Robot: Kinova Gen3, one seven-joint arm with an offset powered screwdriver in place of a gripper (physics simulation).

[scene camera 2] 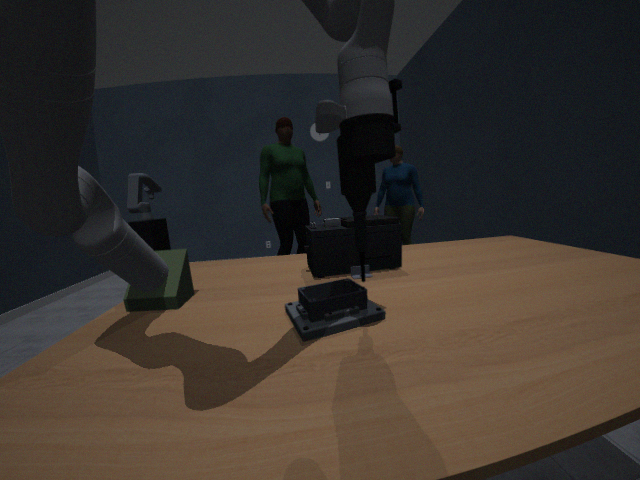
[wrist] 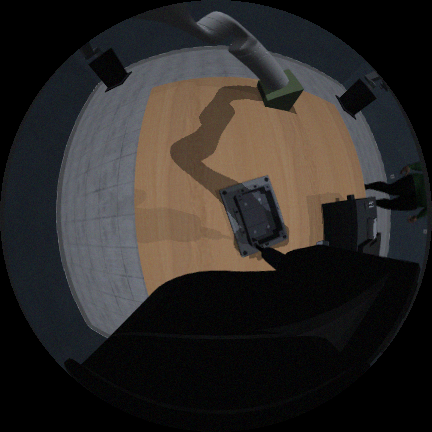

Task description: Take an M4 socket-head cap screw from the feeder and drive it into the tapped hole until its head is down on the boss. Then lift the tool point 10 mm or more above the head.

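My screwdriver (scene camera 2: 363, 279) (wrist: 258, 245) points down, its thin black tip beside a corner of the dark open-topped housing (scene camera 2: 332, 306) (wrist: 274, 201). In the scene view a gap shows between the tip and the base plate (scene camera 2: 336, 327) (wrist: 228, 198). The housing sits on this grey plate, which lies on the table. The tapped hole and its boss cannot be made out, and whether a screw is at the tip is too dark and small to tell. The screw feeder, a black box (scene camera 2: 333, 253) (wrist: 340, 220), stands behind the housing in the scene view.
The wooden table (scene camera 2: 491, 330) (wrist: 280, 145) carries a green block (scene camera 2: 180, 281) (wrist: 285, 96) under the arm's base. A small light bracket (scene camera 2: 360, 272) stands at the feeder's front. Two people, in green (scene camera 2: 284, 173) and blue (scene camera 2: 399, 183), stand beyond the table. Arm shadows cross the table.
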